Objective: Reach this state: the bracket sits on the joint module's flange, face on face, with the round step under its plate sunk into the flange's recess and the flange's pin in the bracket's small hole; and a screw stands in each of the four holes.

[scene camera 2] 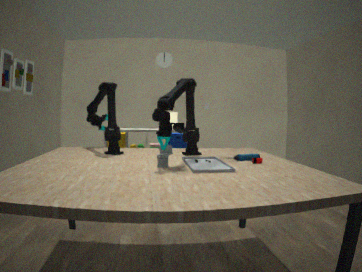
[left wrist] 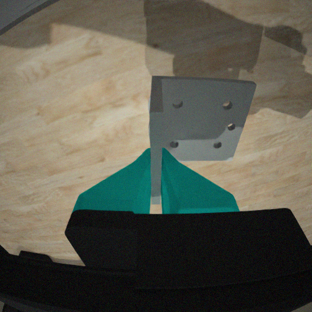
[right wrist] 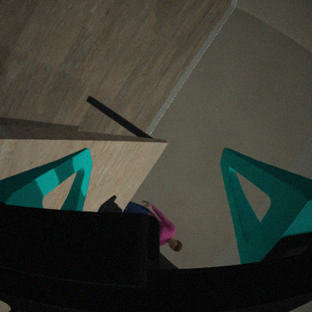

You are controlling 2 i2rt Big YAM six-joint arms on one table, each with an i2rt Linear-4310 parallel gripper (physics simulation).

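Frame: origin at the left arm's base, x ahead, y left, z up, level; metres.
Where they show: left gripper, fingertip midpoint: (scene camera 2: 163, 149); left arm's base at its link origin: (scene camera 2: 191, 154); right arm's base at its link origin: (scene camera 2: 113, 153).
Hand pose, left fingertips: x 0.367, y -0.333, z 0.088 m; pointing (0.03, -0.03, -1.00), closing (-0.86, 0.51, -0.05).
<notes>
Things, the pixels of their top centre, and the offset from my left fingertips. "*": a spot on its surface instead.
- grey joint module at its top centre: (scene camera 2: 162, 155) dx +0.024, dy -0.012, dz -0.025 m
- grey tray at its top centre: (scene camera 2: 206, 162) dx +0.051, dy +0.237, dz -0.072 m
- blue screwdriver at a spot on its surface: (scene camera 2: 247, 157) * dx +0.015, dy +0.554, dz -0.066 m
- red part at its top centre: (scene camera 2: 254, 157) dx +0.107, dy +0.540, dz -0.054 m
My left gripper (scene camera 2: 164, 142) is shut on the grey bracket (scene camera 2: 166, 149) and holds it right over the grey joint module (scene camera 2: 162, 161) in the middle of the table. I cannot tell whether they touch. In the left wrist view the teal fingers (left wrist: 156, 182) pinch the bracket's upright web, and its square plate (left wrist: 198, 119) with four holes and a small fifth one covers the module completely. No screws stand in the holes. My right gripper (scene camera 2: 103, 122) is open and empty, raised high at the far left; its fingers (right wrist: 155, 186) stand wide apart past the table corner.
A grey tray (scene camera 2: 208, 164) with two dark screws (scene camera 2: 196, 161) (scene camera 2: 207, 161) lies right of the module. A blue screwdriver (scene camera 2: 247, 157) with a red part (scene camera 2: 257, 160) lies farther right. Coloured bins (scene camera 2: 177, 140) stand behind the table. A person (right wrist: 167, 229) shows on the floor beyond the table.
</notes>
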